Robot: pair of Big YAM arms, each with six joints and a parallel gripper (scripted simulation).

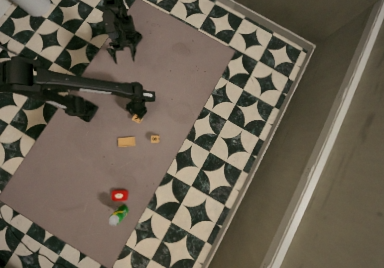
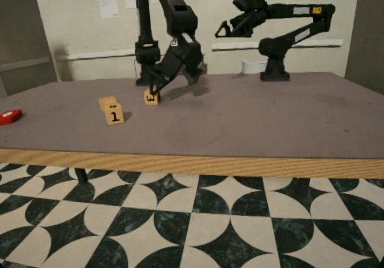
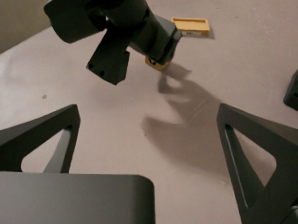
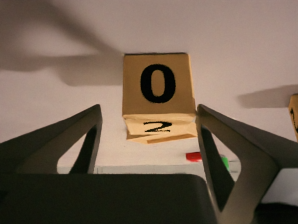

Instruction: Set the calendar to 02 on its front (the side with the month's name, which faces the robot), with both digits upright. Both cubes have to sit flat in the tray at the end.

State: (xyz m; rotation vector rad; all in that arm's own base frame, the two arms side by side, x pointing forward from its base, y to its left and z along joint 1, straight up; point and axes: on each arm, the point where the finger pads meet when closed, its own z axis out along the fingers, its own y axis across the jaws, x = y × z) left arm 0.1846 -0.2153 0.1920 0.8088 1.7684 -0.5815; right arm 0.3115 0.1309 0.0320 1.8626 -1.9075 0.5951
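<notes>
Right now my right hand is 20 mm above the cube, 10 mm to the left of it and 10 mm short of it. Also, from my right hand: wooden tray (180 mm to the right, 30 mm below, 10 mm ahead); then red block (470 mm to the right, 140 mm ahead, 30 mm below); then white bottle (560 mm to the right, 210 mm ahead, 20 mm above).
</notes>
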